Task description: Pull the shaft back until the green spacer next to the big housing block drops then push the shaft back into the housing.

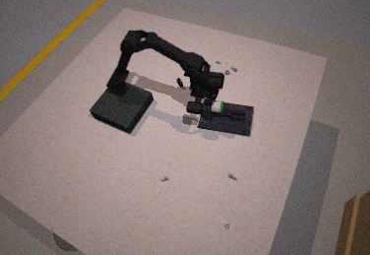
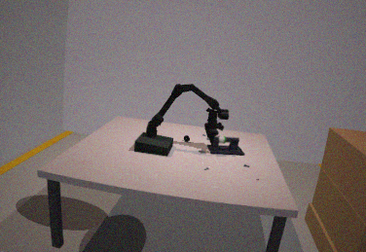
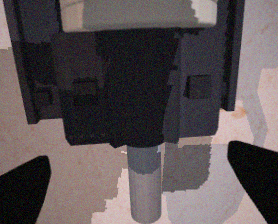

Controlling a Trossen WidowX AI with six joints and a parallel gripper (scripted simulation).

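The grey shaft lies 5 cm ahead of my gripper tip, 1 cm to the left of it and 1 cm above it. Round my gripper tip: green spacer 10 cm ahead, 2 cm to the left, 1 cm above.
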